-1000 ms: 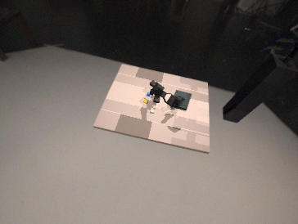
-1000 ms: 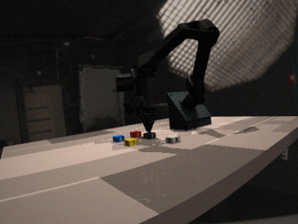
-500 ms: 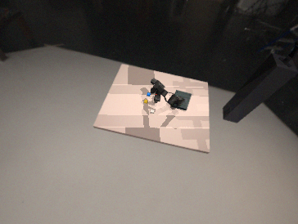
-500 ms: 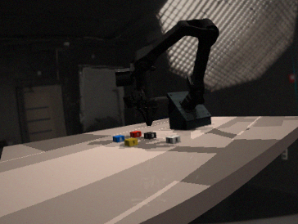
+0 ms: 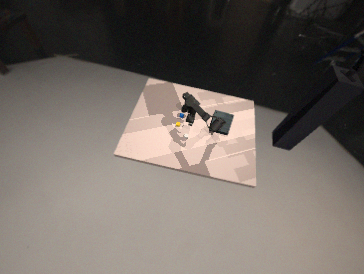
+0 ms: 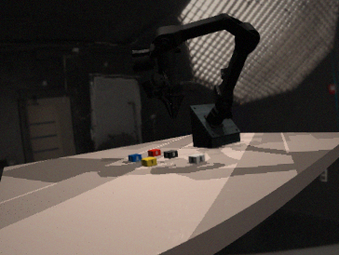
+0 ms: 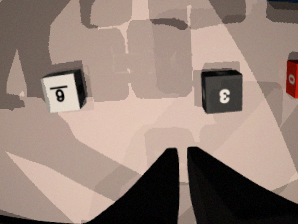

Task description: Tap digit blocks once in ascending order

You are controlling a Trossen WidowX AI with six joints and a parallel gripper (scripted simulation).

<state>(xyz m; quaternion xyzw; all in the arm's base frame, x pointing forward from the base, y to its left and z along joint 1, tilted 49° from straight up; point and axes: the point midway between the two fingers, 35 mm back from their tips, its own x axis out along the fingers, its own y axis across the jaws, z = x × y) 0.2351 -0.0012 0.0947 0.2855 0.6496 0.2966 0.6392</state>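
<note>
Right now the grey block is 110 mm below my gripper tip and 90 mm to the left of it. From my gripper tip the other things lie so: red block (130 mm to the right, 110 mm below, 10 mm ahead); yellow block (110 mm below, 100 mm ahead); black block (110 mm below, 40 mm to the right, 10 mm behind).
</note>
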